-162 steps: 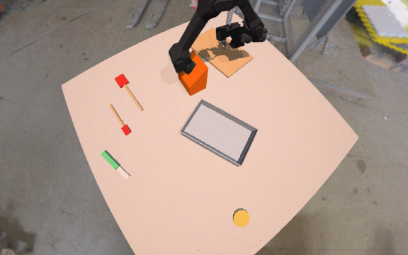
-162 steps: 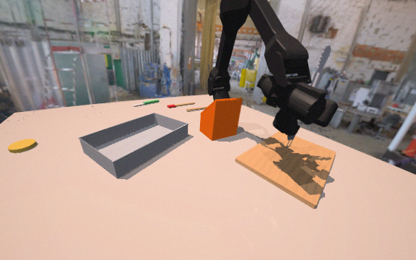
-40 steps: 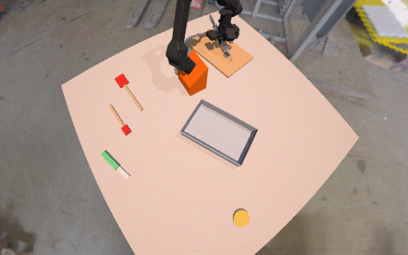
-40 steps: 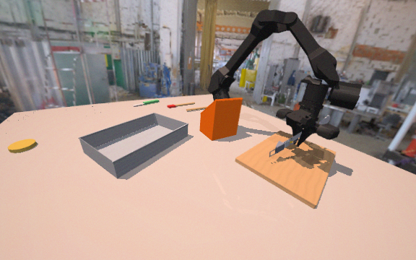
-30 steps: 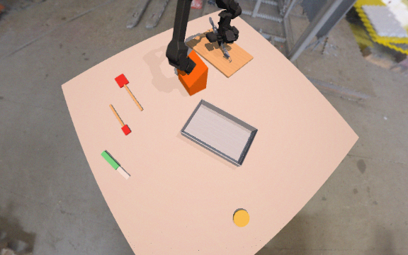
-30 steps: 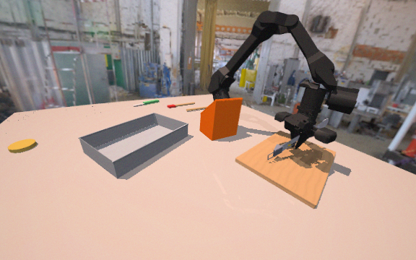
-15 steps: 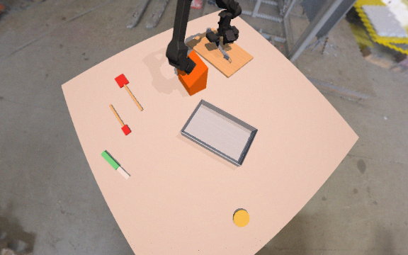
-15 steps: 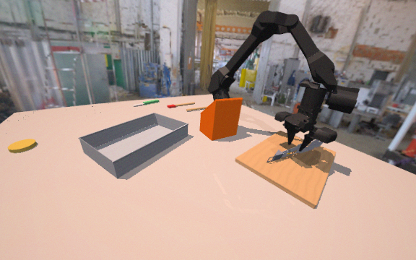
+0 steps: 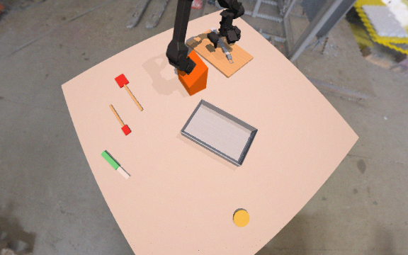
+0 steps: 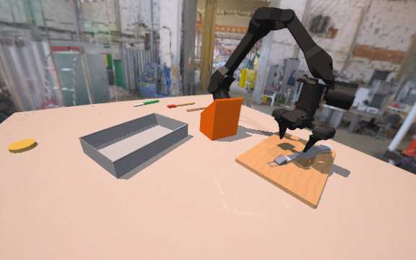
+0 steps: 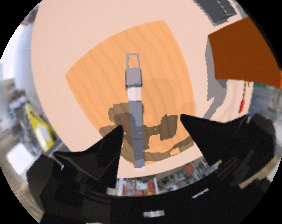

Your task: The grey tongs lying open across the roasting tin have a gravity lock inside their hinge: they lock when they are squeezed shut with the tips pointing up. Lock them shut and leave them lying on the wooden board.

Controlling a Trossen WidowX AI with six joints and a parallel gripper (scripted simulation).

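My gripper tip is now 50 mm above the wooden board, 20 mm past it and 10 mm to the right of it. The rest, counted from my gripper tip: grey roasting tin: 400 mm ahead, 340 mm to the right, 30 mm below.
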